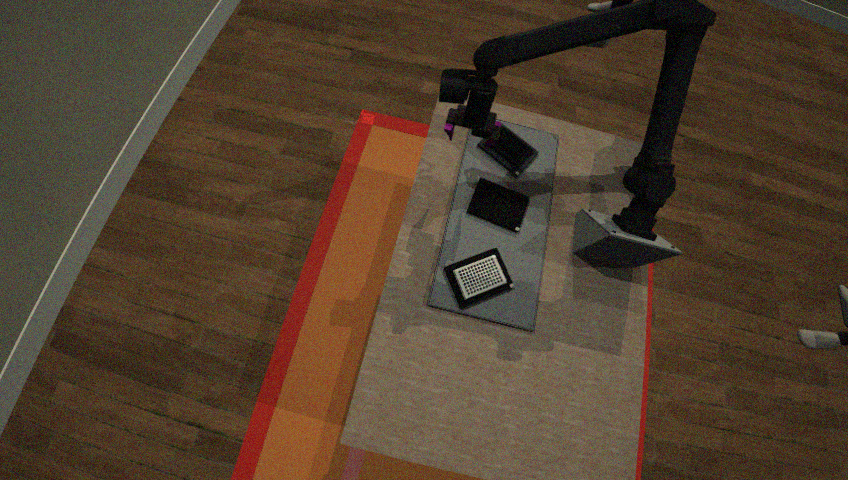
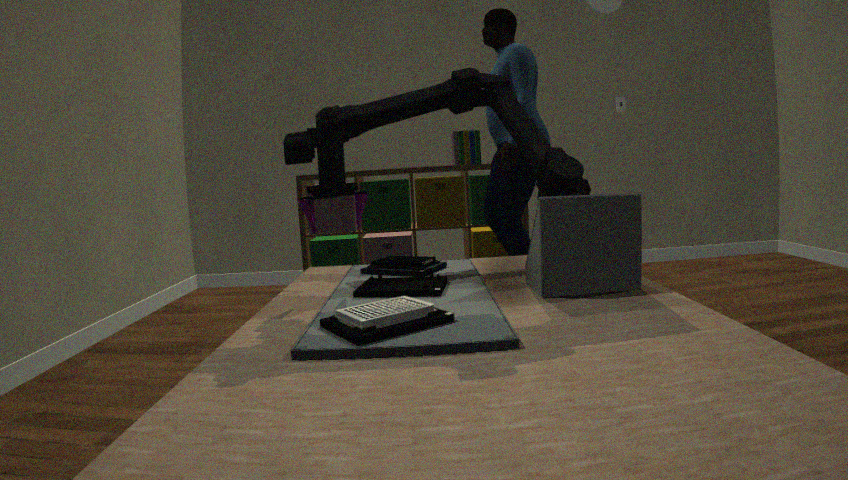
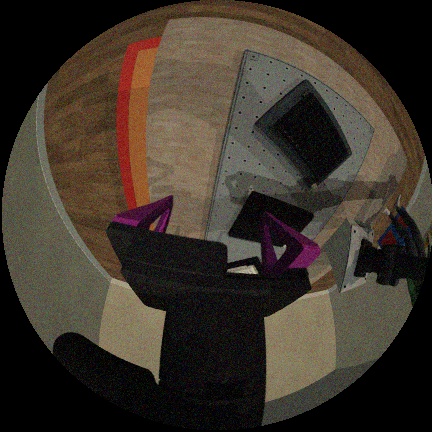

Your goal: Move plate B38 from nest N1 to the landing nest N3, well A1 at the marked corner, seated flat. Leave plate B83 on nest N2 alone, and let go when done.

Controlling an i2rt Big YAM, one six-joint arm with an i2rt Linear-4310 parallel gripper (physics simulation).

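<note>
A white plate (image 1: 482, 277) (image 2: 385, 309) (image 3: 242, 270) sits on the near black nest (image 1: 465, 302) (image 2: 410, 326). A dark plate (image 1: 508, 147) (image 2: 404, 260) (image 3: 311, 131) sits on the far nest. The middle nest (image 1: 498, 205) (image 2: 399, 287) (image 3: 254, 211) is black and bears no plate that I can make out. No labels or well marks are readable, so I cannot tell which plate is B38. My gripper (image 1: 473, 132) (image 2: 336, 230) (image 3: 218, 207) is open and empty, with purple fingers apart. It hangs well above the far end of the board, to the left of the dark plate.
The nests stand in a row on a grey board (image 1: 487, 309) (image 2: 476, 333) (image 3: 235, 145) on the wooden table (image 1: 487, 398) (image 2: 416, 416) (image 3: 187, 90). The arm's grey base block (image 1: 618, 246) (image 2: 589, 243) stands right of the board. A person (image 2: 517, 89) stands behind the arm.
</note>
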